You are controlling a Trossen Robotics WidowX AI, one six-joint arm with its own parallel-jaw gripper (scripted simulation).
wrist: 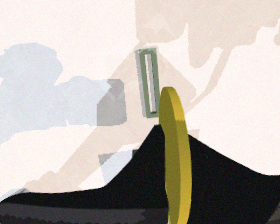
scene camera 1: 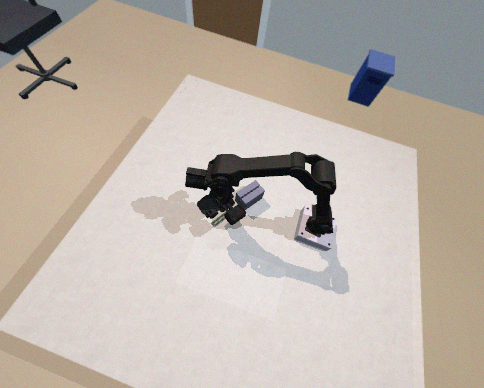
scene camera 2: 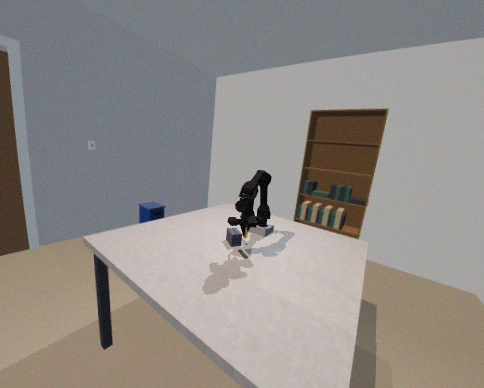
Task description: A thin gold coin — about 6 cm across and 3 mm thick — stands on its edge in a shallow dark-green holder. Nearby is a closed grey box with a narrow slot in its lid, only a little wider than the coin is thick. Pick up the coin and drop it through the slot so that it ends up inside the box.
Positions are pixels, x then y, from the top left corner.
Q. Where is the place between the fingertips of my gripper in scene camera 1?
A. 221, 207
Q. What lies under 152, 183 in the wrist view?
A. My gripper.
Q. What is my gripper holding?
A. A gold coin.
